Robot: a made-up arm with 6 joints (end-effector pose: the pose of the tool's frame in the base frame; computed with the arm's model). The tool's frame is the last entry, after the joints.
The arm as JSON. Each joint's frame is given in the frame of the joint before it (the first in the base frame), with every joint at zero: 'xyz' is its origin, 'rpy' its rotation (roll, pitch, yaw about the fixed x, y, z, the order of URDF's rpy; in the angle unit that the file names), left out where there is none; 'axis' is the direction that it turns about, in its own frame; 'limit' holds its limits. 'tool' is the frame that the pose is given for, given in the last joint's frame.
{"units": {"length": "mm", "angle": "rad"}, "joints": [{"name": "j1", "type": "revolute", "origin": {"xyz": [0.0, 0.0, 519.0]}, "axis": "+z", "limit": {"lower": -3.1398, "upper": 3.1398}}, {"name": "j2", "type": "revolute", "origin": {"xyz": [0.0, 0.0, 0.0], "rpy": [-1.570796, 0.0, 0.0]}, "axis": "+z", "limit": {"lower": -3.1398, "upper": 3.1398}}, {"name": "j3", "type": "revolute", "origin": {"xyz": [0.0, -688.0, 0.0], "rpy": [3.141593, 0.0, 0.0]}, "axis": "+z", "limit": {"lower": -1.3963, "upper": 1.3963}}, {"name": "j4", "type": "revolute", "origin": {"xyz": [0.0, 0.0, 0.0], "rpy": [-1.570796, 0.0, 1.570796]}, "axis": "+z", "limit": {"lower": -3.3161, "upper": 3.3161}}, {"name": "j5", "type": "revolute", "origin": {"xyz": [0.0, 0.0, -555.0], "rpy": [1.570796, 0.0, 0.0]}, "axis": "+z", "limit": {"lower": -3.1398, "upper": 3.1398}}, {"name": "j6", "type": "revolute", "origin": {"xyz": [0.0, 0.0, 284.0], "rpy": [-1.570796, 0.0, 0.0]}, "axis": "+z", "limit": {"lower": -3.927, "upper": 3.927}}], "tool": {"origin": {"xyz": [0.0, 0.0, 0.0], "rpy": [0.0, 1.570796, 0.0]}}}
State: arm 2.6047 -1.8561 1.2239 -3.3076 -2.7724 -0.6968
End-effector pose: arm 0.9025 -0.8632 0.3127 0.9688 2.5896 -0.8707
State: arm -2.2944 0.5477 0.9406 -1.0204 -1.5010 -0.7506
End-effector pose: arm -0.7493 -0.6238 1.0952 1.8587 -0.6372 -1.1303
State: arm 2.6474 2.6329 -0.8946 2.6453 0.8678 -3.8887
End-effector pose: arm 0.0840 -0.3290 0.0017 -1.7072 0.0237 -1.6988
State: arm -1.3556 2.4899 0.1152 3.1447 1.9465 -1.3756
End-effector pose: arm 0.2811 0.0440 -0.4125 1.9347 0.4130 2.1030
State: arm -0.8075 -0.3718 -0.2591 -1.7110 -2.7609 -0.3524
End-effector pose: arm 0.2590 -0.2133 0.9430 1.0616 1.6549 1.3309
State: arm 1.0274 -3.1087 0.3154 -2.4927 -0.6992 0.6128
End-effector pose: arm -0.5057 -0.3995 -0.1585 0.2981 1.7584 -1.4539
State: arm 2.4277 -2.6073 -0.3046 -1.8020 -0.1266 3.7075
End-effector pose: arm 0.3471 -0.3868 0.5245 0.8605 -1.1442 -0.1871
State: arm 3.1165 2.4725 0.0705 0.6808 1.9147 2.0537
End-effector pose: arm -0.1316 0.2241 -0.5268 -0.2915 1.8002 -1.6630
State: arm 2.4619 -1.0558 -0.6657 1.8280 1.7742 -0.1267
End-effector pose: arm 0.1023 -0.1756 1.3229 -0.7093 1.8353 -1.2287
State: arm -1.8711 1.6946 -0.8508 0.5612 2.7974 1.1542
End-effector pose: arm -0.3209 -0.2234 -0.0027 -0.7519 0.3532 -1.6981
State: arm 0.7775 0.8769 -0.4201 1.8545 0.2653 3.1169
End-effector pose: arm 0.6152 0.7171 0.4984 0.6341 1.6420 -0.1542
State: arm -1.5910 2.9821 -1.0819 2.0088 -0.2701 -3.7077
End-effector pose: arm 0.1291 0.4284 0.1268 -0.4761 -1.6573 0.7677
